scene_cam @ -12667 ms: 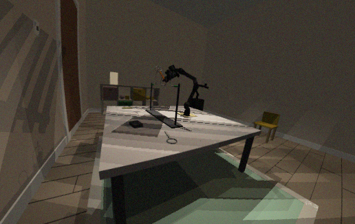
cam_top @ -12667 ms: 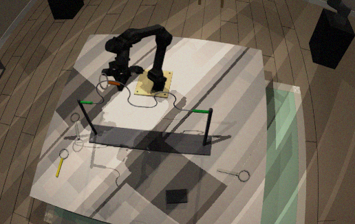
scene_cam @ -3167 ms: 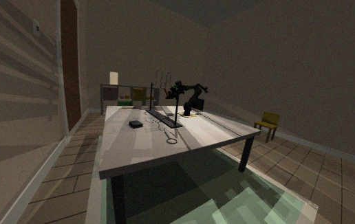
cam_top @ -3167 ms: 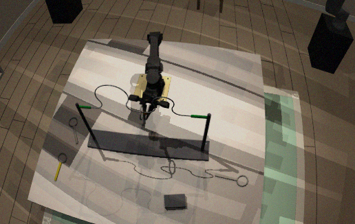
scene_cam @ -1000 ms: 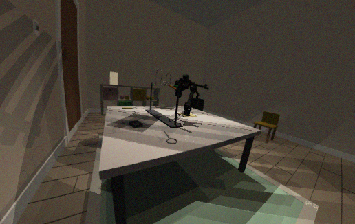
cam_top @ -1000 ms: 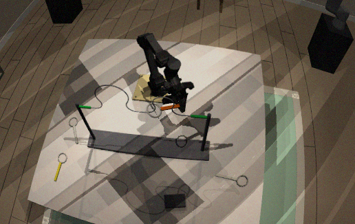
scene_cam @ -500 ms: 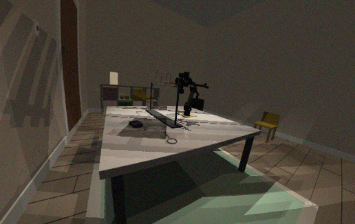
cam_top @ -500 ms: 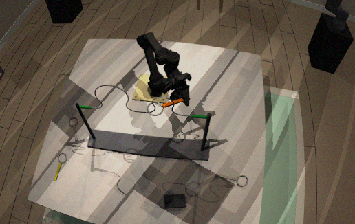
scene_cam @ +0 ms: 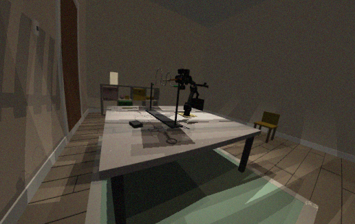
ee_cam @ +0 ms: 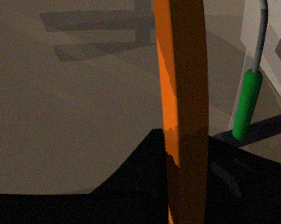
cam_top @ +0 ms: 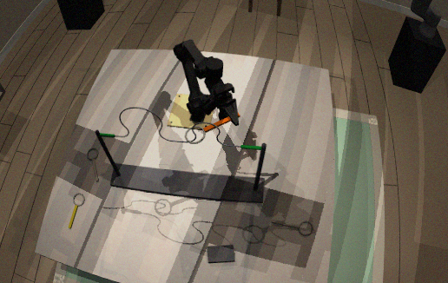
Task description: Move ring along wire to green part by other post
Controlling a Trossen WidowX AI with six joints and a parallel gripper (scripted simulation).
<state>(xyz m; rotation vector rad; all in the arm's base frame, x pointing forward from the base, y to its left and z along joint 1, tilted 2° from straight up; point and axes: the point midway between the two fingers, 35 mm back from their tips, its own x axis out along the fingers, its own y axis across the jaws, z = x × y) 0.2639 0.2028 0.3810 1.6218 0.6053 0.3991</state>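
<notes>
Right now my gripper tip is 90 mm to the left of the orange-handled ring, 30 mm short of it and 10 mm above it. The rest, counted from my gripper tip: yellow-handled ring: 660 mm to the right, 390 mm below, 320 mm ahead; dark block: 380 mm below, 340 mm ahead, 20 mm to the left.
</notes>
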